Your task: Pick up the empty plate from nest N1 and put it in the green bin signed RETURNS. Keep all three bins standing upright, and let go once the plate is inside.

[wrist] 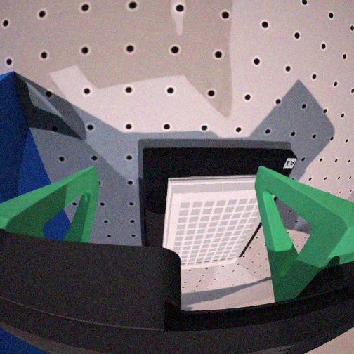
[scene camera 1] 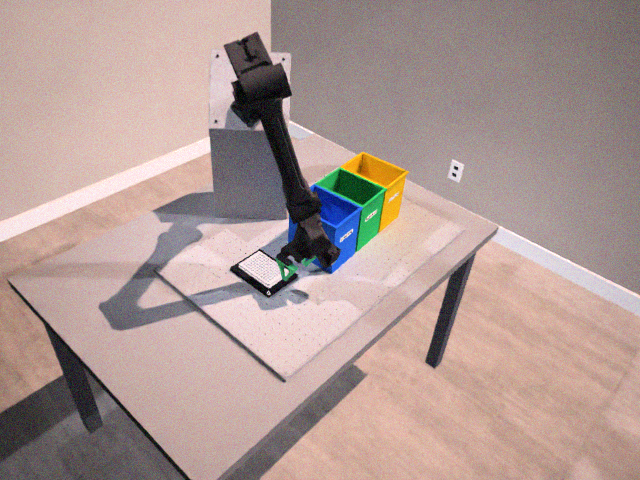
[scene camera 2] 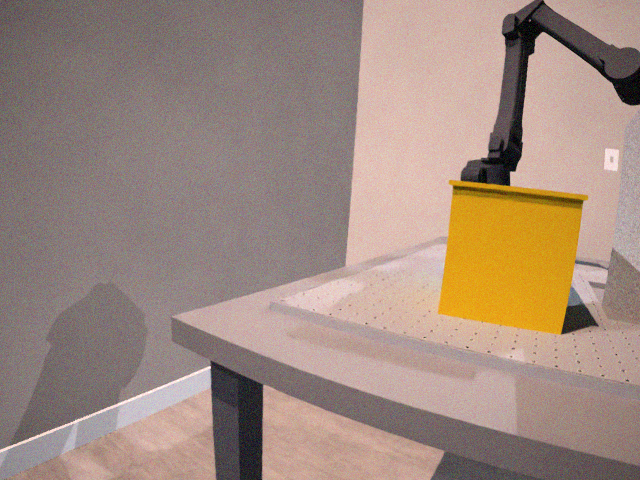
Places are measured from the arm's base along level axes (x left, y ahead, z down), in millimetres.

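Pixels of known places: gripper, between the fingertips: (scene camera 1: 294, 272).
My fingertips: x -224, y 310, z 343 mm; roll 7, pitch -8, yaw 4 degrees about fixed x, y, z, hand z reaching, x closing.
Ahead of a thing's pixels: the offset from my fingertips to its top centre. "spot": to the spot under its first point. Level surfaces: height alone.
The white gridded plate @(dx -28, dy -90, dz +7 mm) (scene camera 1: 262, 268) (wrist: 215, 220) lies flat in the black nest @(dx -28, dy -90, dz +18 mm) (scene camera 1: 249, 282) (wrist: 215, 161), which has a small label on one corner. My gripper (scene camera 1: 297, 267) (wrist: 176, 175) is open and empty, its green fingers above the nest's bin-side edge. In the wrist view the right finger overlaps the plate's edge and the left one is out beyond the nest on the blue bin's side. The green bin @(spot: dx +265, dy +90, dz -19 mm) (scene camera 1: 366, 232) stands upright between the blue bin @(spot: dx +155, dy +79, dz -5 mm) (scene camera 1: 345, 253) and the yellow bin @(dx +418, dy +19, dz -147 mm) (scene camera 1: 392, 211) (scene camera 2: 509, 258). The gripper and plate do not show in scene camera 2.
The blue bin stands close beside the gripper and nest. The bins and nest stand on a perforated board @(dz +33 mm) (scene camera 1: 289, 335) on the table @(dz +46 mm) (scene camera 1: 129, 361). A tall grey pedestal (scene camera 1: 237, 175) stands at the back behind the arm. Walls rise behind the table.
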